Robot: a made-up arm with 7 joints.
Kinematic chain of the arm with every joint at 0, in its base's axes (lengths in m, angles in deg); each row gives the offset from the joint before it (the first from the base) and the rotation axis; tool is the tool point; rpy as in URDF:
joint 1: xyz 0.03 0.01 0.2 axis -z
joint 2: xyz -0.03 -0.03 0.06 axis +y
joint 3: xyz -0.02 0 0.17 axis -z
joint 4: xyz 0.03 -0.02 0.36 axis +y
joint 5: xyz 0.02 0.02 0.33 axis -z
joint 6: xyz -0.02 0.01 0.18 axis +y
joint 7: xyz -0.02 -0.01 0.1 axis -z
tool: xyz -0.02 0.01 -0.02 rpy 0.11 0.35 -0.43
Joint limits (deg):
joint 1: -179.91..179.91
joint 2: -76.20..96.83
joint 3: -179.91..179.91
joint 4: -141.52..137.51
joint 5: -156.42..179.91
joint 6: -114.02..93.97
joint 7: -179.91..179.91
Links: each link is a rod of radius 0.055 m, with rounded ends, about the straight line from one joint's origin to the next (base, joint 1, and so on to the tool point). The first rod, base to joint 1, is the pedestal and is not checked.
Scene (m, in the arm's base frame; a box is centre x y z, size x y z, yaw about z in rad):
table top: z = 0
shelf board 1: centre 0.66 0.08 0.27 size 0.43 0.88 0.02 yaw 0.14
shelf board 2: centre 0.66 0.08 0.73 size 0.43 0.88 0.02 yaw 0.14
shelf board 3: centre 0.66 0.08 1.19 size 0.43 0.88 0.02 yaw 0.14
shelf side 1: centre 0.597 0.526 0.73 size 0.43 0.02 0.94 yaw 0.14
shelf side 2: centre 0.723 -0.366 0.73 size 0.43 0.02 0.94 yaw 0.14
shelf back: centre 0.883 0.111 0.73 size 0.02 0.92 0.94 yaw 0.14
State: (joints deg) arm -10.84 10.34 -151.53 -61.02 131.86 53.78 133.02
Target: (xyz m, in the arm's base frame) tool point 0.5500 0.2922 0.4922
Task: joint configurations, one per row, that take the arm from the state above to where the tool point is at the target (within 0.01 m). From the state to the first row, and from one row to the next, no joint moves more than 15 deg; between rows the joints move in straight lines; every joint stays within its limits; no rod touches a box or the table.
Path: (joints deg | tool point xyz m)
1: -10.65 -4.56 -157.46 -73.89 137.65 63.83 144.74 | 0.4269 -0.1039 0.9587
2: -10.47 -19.46 -163.39 -86.76 143.43 73.88 156.46 | 0.2866 -0.0862 0.9190
3: -10.28 -34.36 -169.32 -99.63 149.22 83.92 168.19 | 0.1553 -0.0614 0.8525
4: -10.10 -49.25 -175.25 -112.51 155.00 93.97 179.91 | 0.0421 -0.0373 0.7607
5: -18.89 -38.28 -176.41 -116.03 149.91 87.50 168.70 | 0.1447 0.0165 0.7201
6: -27.69 -27.31 -177.58 -119.56 144.83 81.02 157.49 | 0.2155 0.0912 0.6586
7: -36.48 -16.34 -178.74 -123.08 139.74 74.55 146.28 | 0.2500 0.1734 0.5810
8: -45.27 -5.37 -179.91 -126.61 134.65 68.08 135.07 | 0.2489 0.2497 0.4921
9: -39.35 7.91 -176.50 -112.54 134.09 63.76 134.55 | 0.3949 0.2884 0.5061
10: -33.43 21.19 -173.09 -98.48 133.53 59.45 134.03 | 0.5500 0.2922 0.4922

